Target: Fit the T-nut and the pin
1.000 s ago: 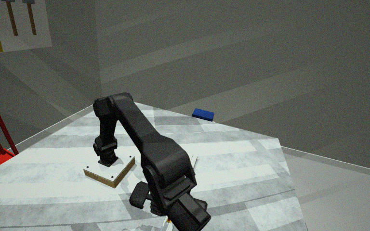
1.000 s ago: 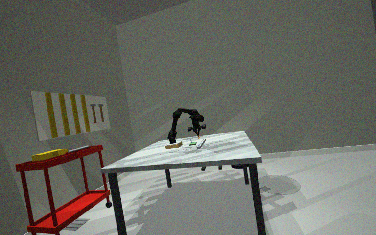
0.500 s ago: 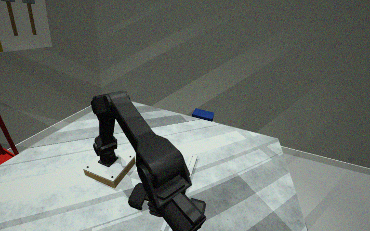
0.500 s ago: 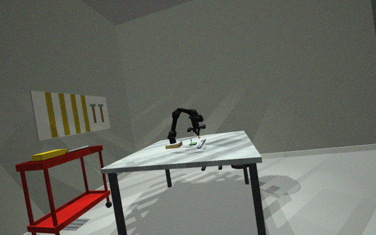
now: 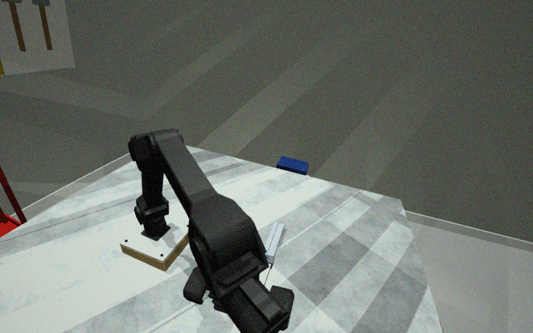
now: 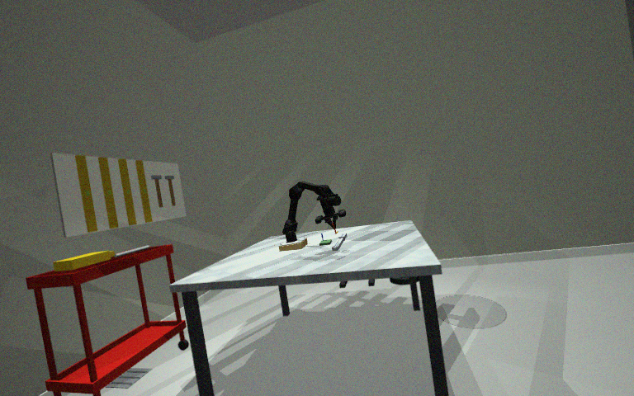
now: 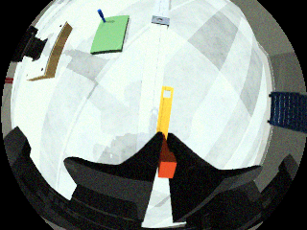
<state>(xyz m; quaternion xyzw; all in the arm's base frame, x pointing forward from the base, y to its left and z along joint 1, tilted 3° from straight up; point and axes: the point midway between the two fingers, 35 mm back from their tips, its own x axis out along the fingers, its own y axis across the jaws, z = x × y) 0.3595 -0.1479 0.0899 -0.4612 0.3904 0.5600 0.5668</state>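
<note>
Right now my gripper tip is 2 cm to the right of the brass T-nut. Also, from my gripper tip: aluminum rail: 19 cm to the left, 10 cm below, 2 cm behind; blue pin: 21 cm to the left, 15 cm behind, 9 cm below; green tray: 19 cm to the left, 14 cm behind, 11 cm below.
</note>
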